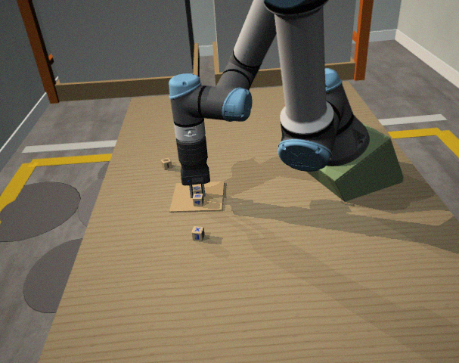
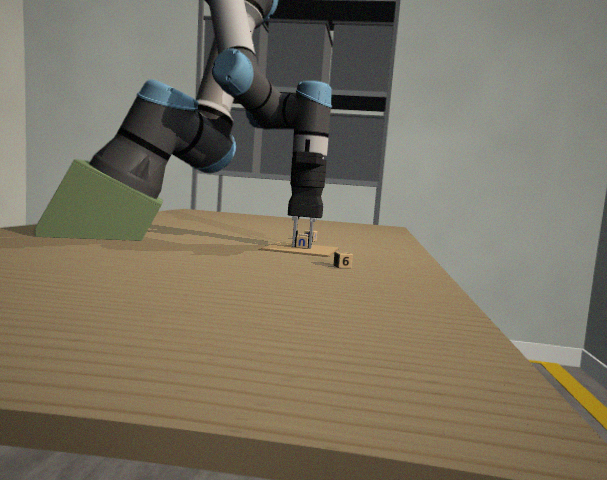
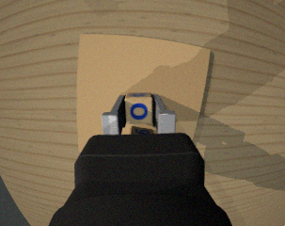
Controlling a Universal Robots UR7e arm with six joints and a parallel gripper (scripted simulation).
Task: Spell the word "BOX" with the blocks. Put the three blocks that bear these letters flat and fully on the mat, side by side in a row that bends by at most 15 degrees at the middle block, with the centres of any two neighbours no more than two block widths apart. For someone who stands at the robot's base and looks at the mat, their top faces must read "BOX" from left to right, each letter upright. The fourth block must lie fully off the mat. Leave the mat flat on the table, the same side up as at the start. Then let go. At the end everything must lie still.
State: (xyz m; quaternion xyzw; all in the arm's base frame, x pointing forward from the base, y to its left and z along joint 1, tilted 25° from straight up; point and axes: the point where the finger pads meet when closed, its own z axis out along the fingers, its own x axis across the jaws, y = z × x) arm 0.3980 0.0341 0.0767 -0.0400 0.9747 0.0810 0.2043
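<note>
The O block lies 1 cm below my hand. Also, from my hand: B block 4 cm to the left, 1 cm below; X block 18 cm to the left, 1 cm below, 1 cm behind; mat 2 cm below.
</note>
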